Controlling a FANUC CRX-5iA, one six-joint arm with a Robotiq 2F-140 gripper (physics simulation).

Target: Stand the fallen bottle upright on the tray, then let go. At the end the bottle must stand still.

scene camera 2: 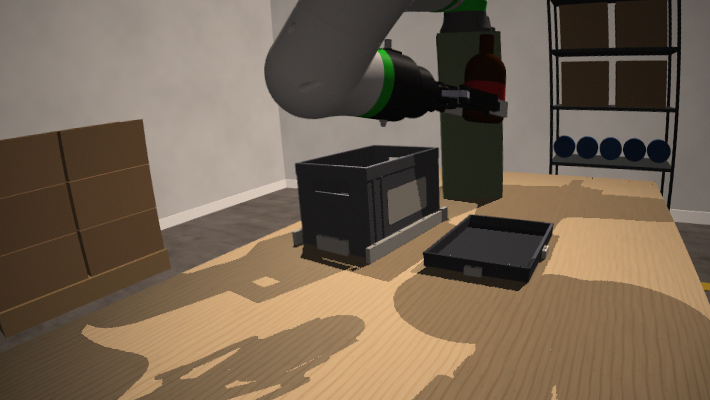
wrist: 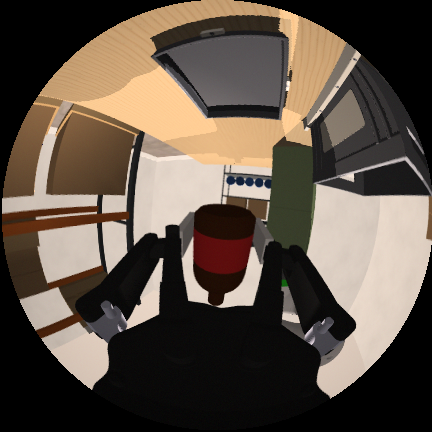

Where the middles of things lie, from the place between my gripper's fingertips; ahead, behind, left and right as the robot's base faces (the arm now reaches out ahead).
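Brown bottle (scene camera 2: 485, 71): my gripper is 50 mm below it. Dark bin (scene camera 2: 359, 195): 180 mm below my gripper, 20 mm behind it, 270 mm to the right of it. Grey rail (scene camera 2: 374, 252): 250 mm below my gripper, 10 mm behind it, 170 mm to the right of it.
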